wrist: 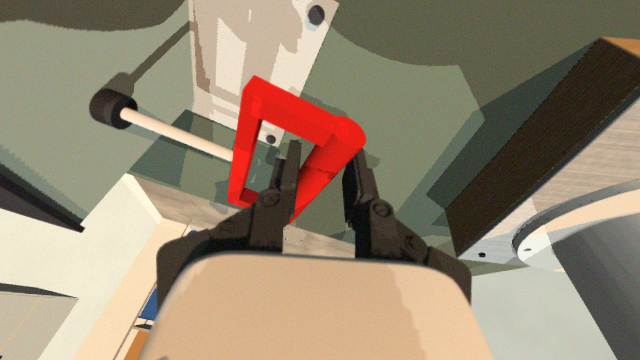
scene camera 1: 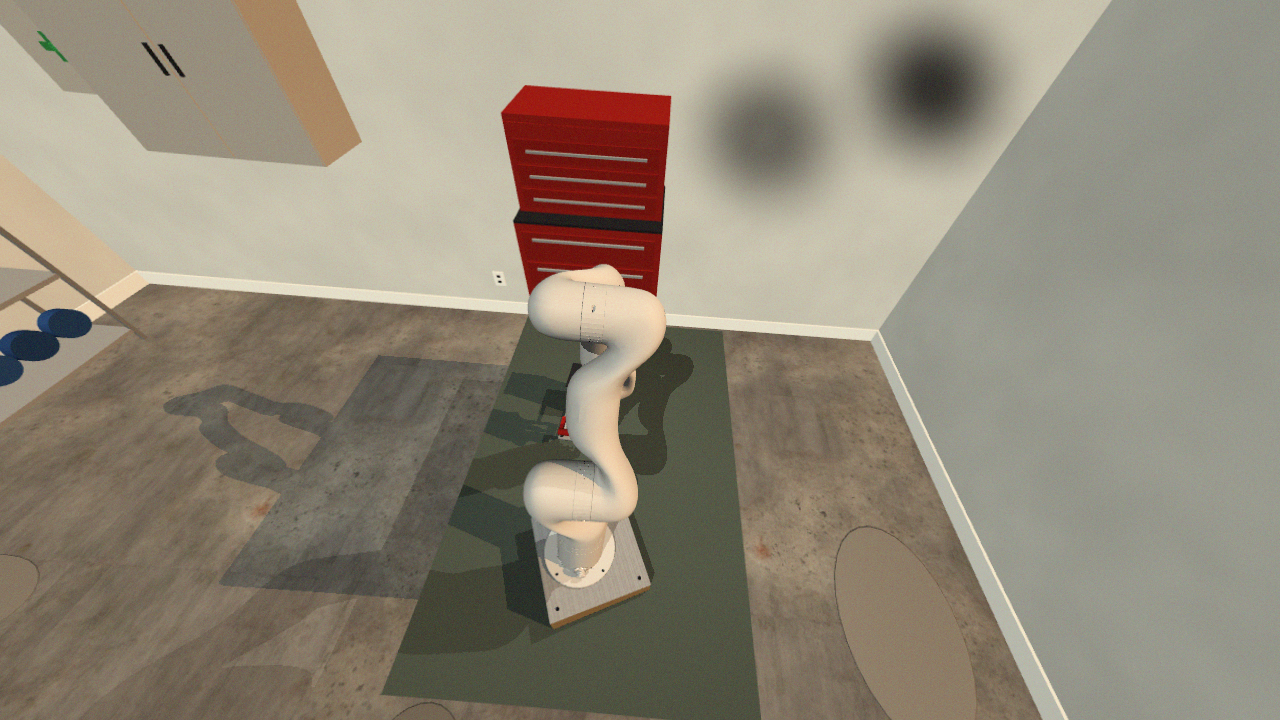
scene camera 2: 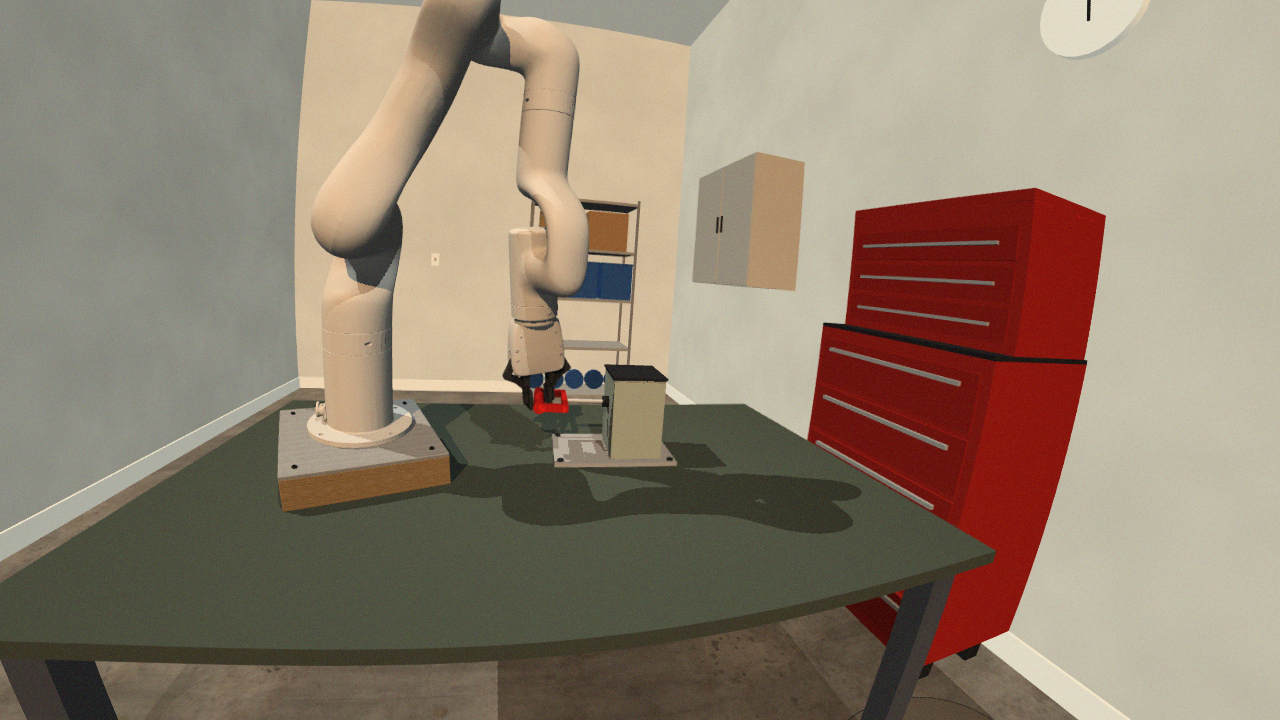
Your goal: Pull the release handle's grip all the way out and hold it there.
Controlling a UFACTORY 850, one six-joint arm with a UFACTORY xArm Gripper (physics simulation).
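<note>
The release handle's red grip (scene camera 1: 563,428) (scene camera 2: 552,409) (wrist: 330,155) is a rectangular loop. A long stretch of its pale rod (wrist: 177,134) shows between the grip and the black collar (scene camera 2: 605,401) (wrist: 112,107). The collar sits on the side of the beige housing (scene camera 2: 637,416), which has a black top. My gripper (scene camera 2: 538,402) (wrist: 323,160) is shut on the loop's outer bar, with one finger inside the loop and one outside. The grip stands off from the housing, above its base plate (scene camera 2: 565,452) (wrist: 290,60). In scene camera 1 the arm hides the gripper and most of the handle.
The robot's wood-sided base block (scene camera 1: 595,604) (scene camera 2: 358,479) stands on the green table top (scene camera 1: 689,555) (scene camera 2: 447,573), on the grip's other side from the housing. A red tool cabinet (scene camera 1: 595,107) (scene camera 2: 930,349) stands beyond the table, and a shelf rack (scene camera 2: 634,313) stands behind.
</note>
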